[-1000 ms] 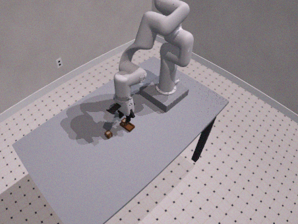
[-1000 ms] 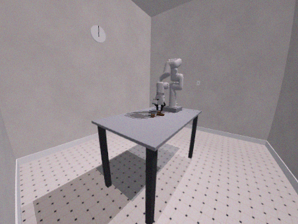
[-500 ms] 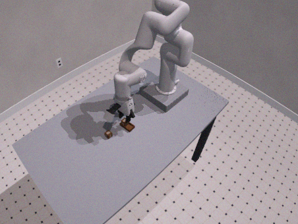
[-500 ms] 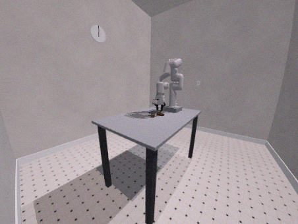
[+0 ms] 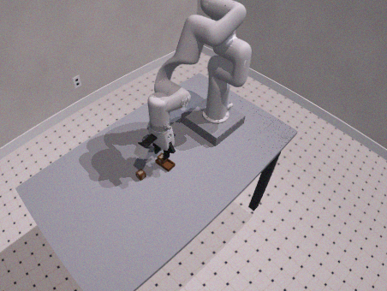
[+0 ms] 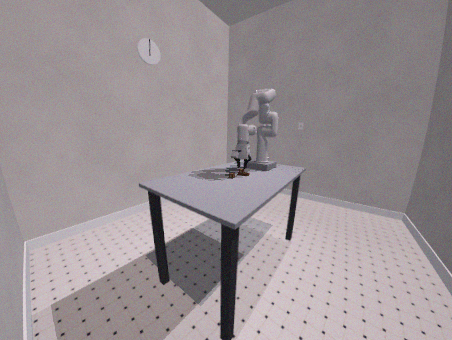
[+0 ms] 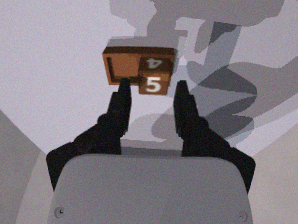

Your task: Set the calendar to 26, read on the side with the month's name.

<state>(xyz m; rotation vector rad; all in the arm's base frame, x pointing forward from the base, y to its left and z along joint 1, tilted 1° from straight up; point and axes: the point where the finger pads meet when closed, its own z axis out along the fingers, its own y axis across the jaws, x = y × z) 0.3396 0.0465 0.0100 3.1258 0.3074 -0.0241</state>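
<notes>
My gripper is now 2 cm to the right of the brown wooden tray and 6 cm above it. From my hand the other things lie so: brown cube 12 cm ahead, 1 cm to the left, 5 cm below.
</notes>
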